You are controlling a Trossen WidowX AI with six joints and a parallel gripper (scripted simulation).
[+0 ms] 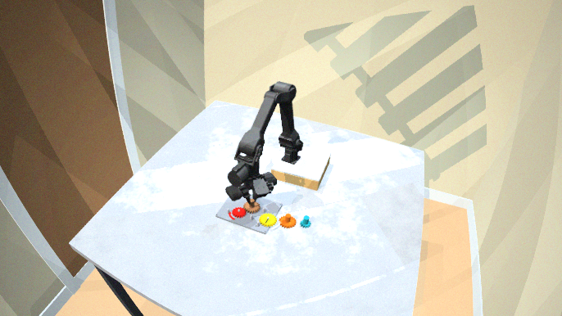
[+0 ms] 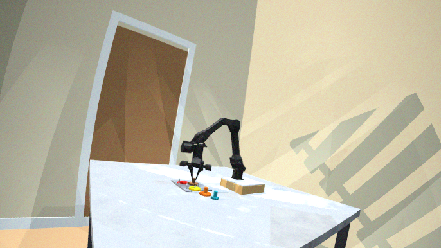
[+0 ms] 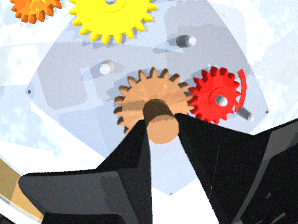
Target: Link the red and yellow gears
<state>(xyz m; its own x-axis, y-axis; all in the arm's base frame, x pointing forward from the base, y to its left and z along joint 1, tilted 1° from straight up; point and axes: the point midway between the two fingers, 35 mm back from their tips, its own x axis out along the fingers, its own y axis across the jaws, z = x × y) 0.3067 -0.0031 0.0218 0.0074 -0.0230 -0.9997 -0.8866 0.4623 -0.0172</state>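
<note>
Right now the brown gear is 10 mm below my gripper tip. Also, from my gripper tip: yellow gear: 20 mm ahead, 90 mm to the left, 20 mm below; then red gear: 50 mm ahead, 30 mm to the right, 20 mm below; then orange gear: 10 mm behind, 150 mm to the left, 20 mm below.
</note>
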